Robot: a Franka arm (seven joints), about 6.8 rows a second.
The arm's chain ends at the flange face. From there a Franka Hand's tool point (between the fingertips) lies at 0.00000 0.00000 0.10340 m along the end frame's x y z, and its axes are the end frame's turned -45 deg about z.
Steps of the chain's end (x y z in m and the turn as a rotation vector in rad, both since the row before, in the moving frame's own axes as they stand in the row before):
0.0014 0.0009 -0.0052 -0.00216 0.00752 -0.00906
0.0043 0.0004 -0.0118 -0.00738 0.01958 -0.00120
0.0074 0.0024 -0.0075 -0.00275 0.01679 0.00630
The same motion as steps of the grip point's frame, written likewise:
0.0007 0.0023 -0.0052 -0.00684 0.00379 -0.00906
0.0037 0.0053 -0.0118 -0.01906 0.00863 -0.00120
0.0046 0.0084 -0.0075 -0.01382 0.00993 0.00630

